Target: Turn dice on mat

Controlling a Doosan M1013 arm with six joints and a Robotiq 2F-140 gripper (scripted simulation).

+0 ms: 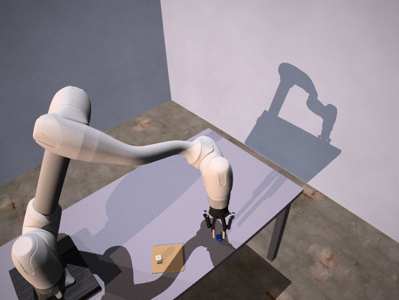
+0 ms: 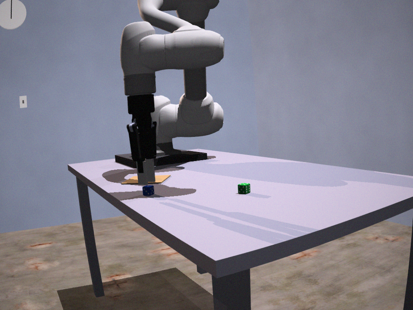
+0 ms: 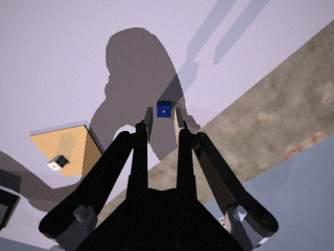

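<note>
My gripper is now 5 cm above the blue die. Round my hand: green die: 20 cm to the left, 18 cm ahead, 5 cm below; white die: 27 cm behind, 10 cm to the left, 5 cm below; tan mat: 24 cm behind, 9 cm to the left, 6 cm below.
</note>
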